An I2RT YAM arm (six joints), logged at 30 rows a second.
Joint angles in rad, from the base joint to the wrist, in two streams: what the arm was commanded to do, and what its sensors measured. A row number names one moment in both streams.
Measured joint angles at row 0:
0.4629 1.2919 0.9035 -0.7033 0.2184 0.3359
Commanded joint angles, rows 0 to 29:
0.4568 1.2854 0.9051 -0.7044 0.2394 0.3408
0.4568 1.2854 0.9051 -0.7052 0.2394 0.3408
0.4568 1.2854 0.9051 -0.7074 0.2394 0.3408
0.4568 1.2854 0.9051 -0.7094 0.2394 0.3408
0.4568 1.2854 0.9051 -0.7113 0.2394 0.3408
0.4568 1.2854 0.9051 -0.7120 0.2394 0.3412
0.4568 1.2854 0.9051 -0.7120 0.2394 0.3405
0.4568 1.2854 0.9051 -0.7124 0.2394 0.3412
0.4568 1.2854 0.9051 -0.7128 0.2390 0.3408
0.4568 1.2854 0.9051 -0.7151 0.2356 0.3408
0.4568 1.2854 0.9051 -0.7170 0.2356 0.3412
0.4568 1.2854 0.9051 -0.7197 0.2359 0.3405
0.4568 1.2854 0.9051 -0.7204 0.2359 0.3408
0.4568 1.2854 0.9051 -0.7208 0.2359 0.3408
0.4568 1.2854 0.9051 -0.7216 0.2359 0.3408
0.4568 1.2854 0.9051 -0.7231 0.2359 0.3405
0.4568 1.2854 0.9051 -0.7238 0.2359 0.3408
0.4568 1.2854 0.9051 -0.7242 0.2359 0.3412
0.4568 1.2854 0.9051 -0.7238 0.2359 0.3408
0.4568 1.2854 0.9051 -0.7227 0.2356 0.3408
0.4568 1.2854 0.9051 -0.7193 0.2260 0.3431
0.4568 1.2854 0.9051 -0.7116 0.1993 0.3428
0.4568 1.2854 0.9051 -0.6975 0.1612 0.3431
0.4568 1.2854 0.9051 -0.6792 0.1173 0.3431
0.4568 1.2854 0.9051 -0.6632 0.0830 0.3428
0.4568 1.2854 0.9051 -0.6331 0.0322 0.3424
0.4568 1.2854 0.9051 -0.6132 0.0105 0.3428
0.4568 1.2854 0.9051 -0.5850 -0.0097 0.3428
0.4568 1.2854 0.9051 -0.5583 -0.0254 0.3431
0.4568 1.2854 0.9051 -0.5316 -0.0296 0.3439
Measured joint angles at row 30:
0.4591 1.2919 0.9035 -0.5854 0.0803 0.3393
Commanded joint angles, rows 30 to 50:
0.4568 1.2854 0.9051 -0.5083 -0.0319 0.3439
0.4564 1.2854 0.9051 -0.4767 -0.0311 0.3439
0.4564 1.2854 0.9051 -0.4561 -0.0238 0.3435
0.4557 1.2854 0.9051 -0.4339 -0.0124 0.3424
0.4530 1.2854 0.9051 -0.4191 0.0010 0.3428
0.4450 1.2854 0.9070 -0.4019 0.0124 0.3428
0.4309 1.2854 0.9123 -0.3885 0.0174 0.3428
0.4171 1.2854 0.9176 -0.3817 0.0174 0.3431
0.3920 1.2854 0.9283 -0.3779 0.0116 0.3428
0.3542 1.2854 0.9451 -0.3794 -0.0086 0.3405
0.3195 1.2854 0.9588 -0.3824 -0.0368 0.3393
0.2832 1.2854 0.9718 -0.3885 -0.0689 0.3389
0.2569 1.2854 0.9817 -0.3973 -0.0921 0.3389
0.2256 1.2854 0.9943 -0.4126 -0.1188 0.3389
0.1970 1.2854 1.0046 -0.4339 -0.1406 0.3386
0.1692 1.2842 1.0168 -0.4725 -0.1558 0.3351
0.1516 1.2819 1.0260 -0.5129 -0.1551 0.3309
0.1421 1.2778 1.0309 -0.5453 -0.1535 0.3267
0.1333 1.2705 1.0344 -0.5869 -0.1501 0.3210
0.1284 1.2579 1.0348 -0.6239 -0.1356 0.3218
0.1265 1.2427 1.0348 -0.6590 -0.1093 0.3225
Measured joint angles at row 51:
0.1394 1.2881 1.0107 -0.5850 -0.1013 0.3363
